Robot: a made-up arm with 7 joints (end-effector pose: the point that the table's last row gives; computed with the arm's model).
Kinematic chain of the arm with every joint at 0, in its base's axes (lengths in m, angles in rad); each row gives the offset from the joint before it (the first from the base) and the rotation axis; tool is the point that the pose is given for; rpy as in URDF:
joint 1: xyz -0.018 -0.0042 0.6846 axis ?
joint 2: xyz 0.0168 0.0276 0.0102 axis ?
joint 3: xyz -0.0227 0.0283 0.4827 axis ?
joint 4: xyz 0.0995 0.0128 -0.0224 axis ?
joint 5: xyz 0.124 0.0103 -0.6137 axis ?
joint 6: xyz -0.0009 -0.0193 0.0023 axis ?
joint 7: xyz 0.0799 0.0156 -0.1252 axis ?
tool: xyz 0.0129 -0.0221 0.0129 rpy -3.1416 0 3.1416
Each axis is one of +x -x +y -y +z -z.
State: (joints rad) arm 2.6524 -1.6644 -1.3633 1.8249 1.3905 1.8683 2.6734
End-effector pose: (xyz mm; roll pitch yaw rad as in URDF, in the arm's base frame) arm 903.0 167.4 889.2 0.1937 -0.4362 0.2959
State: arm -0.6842 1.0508 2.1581 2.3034 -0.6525 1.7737 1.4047
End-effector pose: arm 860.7 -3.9 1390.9 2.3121 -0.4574 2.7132
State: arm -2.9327 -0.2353 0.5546 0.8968 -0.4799 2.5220 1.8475
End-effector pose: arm -379.0 -401.5 938.5 -1.6502 0.8191 -0.5968
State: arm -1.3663 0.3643 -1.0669 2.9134 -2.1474 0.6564 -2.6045
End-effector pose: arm 2.9 -517.6 1808.0 0.0456 -0.2153 -0.9937
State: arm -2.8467 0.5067 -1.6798 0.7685 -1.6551 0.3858 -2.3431
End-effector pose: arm -182.3 612.3 707.1 1.9261 0.0696 2.6166
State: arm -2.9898 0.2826 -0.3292 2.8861 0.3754 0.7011 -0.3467
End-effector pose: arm -510.7 -81.6 1832.7 -0.5864 1.1519 2.6367
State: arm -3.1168 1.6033 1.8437 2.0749 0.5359 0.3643 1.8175
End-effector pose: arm -951.1 -738.2 879.1 -1.0043 -0.6434 2.5818
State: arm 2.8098 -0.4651 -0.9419 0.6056 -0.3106 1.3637 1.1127
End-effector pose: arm -169.0 460.5 731.0 -2.8109 -0.2952 -2.1607
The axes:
joint 1: +z
joint 2: +y
joint 3: +z
joint 4: -y
joint 5: -z
joint 6: +y
joint 7: -z

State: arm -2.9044 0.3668 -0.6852 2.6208 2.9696 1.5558 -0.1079
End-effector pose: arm -655.9 -104.3 1727.8 0.3865 0.7682 -0.3445
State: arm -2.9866 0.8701 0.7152 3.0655 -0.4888 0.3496 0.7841
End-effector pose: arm -918.3 -205.8 1504.1 1.2079 0.5981 -1.4973
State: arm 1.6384 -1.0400 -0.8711 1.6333 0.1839 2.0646 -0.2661
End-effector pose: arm 486.3 -122.6 1348.8 2.3253 0.5640 -2.0612
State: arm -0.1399 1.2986 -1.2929 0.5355 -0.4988 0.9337 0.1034
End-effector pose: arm -166.2 -487.7 547.0 -1.3317 -0.5493 1.1128
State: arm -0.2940 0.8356 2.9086 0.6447 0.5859 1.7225 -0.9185
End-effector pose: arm -397.6 207.5 1049.1 2.4460 0.4294 0.3465
